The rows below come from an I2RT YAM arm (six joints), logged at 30 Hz.
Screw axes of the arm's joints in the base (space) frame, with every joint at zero. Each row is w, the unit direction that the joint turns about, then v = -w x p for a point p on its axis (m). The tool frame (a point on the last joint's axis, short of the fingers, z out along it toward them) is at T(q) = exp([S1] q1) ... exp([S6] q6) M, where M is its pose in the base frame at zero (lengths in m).
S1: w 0 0 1 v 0.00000 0.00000 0.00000
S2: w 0 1 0 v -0.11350 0.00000 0.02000
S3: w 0 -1 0 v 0.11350 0.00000 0.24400
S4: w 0 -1 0 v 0.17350 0.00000 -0.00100
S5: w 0 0 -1 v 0.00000 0.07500 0.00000
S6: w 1 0 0 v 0.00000 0.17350 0.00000
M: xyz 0.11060 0.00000 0.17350 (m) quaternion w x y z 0.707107 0 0.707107 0
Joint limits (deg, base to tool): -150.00..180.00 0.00..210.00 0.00..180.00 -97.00..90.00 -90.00..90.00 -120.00..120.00
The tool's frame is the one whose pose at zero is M.
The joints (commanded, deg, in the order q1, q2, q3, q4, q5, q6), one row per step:
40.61, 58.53, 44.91, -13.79, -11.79, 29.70
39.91, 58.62, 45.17, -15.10, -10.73, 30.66
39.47, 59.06, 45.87, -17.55, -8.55, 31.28
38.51, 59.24, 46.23, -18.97, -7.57, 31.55
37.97, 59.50, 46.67, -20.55, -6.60, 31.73
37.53, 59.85, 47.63, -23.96, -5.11, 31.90
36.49, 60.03, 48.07, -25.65, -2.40, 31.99
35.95, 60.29, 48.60, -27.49, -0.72, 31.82
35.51, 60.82, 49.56, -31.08, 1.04, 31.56
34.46, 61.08, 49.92, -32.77, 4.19, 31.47
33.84, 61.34, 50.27, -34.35, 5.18, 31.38
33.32, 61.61, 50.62, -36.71, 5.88, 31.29
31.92, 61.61, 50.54, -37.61, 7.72, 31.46
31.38, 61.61, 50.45, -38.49, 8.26, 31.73
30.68, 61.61, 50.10, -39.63, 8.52, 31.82
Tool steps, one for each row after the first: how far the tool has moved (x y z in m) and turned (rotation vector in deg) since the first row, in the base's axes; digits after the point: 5 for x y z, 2 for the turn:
0.00188, -0.00295, -0.00101, -0.60, 1.23, -2.08
0.00379, -0.00540, -0.00255, -2.49, 2.62, -4.73
0.00631, -0.00909, -0.00340, -3.50, 3.44, -6.67
0.00777, -0.01146, -0.00428, -4.68, 4.30, -8.13
0.00814, -0.01456, -0.00523, -7.03, 6.00, -9.90
0.01097, -0.01970, -0.00592, -8.98, 6.24, -13.26
0.01218, -0.02276, -0.00651, -10.82, 6.73, -15.07
0.01229, -0.02616, -0.00799, -13.89, 8.26, -16.69
0.01482, -0.03178, -0.00913, -16.38, 8.31, -20.16
0.01566, -0.03486, -0.01014, -17.90, 9.04, -21.42
0.01522, -0.03808, -0.01216, -19.86, 10.44, -22.25
0.01740, -0.04440, -0.01366, -21.21, 10.76, -25.11
0.01741, -0.04719, -0.01523, -21.95, 11.47, -26.15
0.01697, -0.05073, -0.01856, -23.02, 12.62, -26.95

